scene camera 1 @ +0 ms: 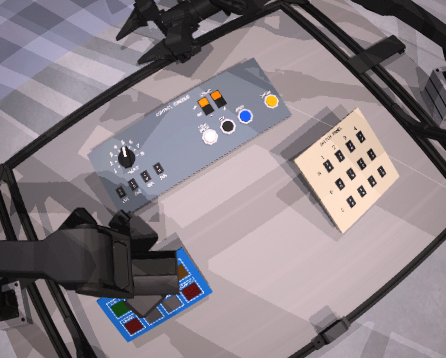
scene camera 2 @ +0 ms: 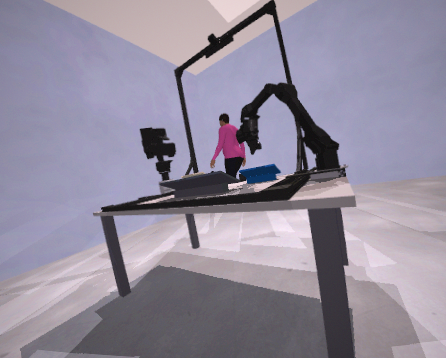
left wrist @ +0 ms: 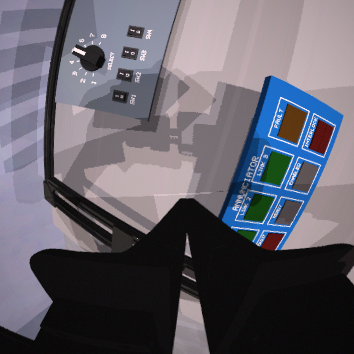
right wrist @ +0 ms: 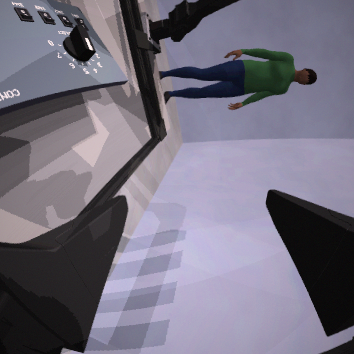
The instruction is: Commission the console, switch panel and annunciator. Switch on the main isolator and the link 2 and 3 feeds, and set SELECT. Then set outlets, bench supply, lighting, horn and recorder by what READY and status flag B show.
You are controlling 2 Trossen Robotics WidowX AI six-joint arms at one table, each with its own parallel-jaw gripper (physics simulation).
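Frame: origin at the left arm's base, x back, y right, z up, level; millimetres.
Seen in the pictures: left gripper, fingertip midpoint: (scene camera 2: 252,154) (left wrist: 185,204); right gripper, fingertip midpoint: (scene camera 1: 127,51) (scene camera 2: 170,150) (right wrist: 197,199); left arm's base at its link origin: (scene camera 1: 6,305) (scene camera 2: 328,168) (right wrist: 153,31); right arm's base at its link origin: (scene camera 2: 166,180).
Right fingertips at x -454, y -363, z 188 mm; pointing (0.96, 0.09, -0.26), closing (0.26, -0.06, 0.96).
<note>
Offsets run from my right fingertips to a thing's top centre. "spot": to the spot under its first point.
The grey-blue console @[dx -64, dy +129, dz -116 mm] (scene camera 1: 165,135) (left wrist: 70,90) (right wrist: 25,60) bears the SELECT knob @[dx +69, dy +154, dz -116 mm] (scene camera 1: 126,157) (left wrist: 92,57), its white pointer between 4 and 6, over where 5 stands. Switches SW1 to SW4 sit beside it. Two status flags (scene camera 1: 205,105) (scene camera 1: 218,98) show orange upper halves. The cream switch panel (scene camera 1: 325,192) has three rows of rockers, positions too small to tell. The blue annunciator @[dx +99, dy +422, dz -134 mm] (scene camera 1: 200,287) (left wrist: 260,135) shows dark green LINK tiles and a grey READY tile @[spot: dx +108, dy +463, dz -168 mm] (left wrist: 288,211). My left gripper (left wrist: 185,204) is shut and empty, above the annunciator, partly hiding it in scene camera 1. My right gripper (scene camera 1: 128,51) (right wrist: 197,199) is open and empty, beyond the console's far edge.
White, black, blue and yellow round buttons (scene camera 1: 210,136) (scene camera 1: 228,126) (scene camera 1: 245,116) (scene camera 1: 271,101) line the console. A black frame (scene camera 1: 75,125) edges the table. A person in pink (scene camera 2: 230,142) and one in green (right wrist: 270,77) stand away from the table.
</note>
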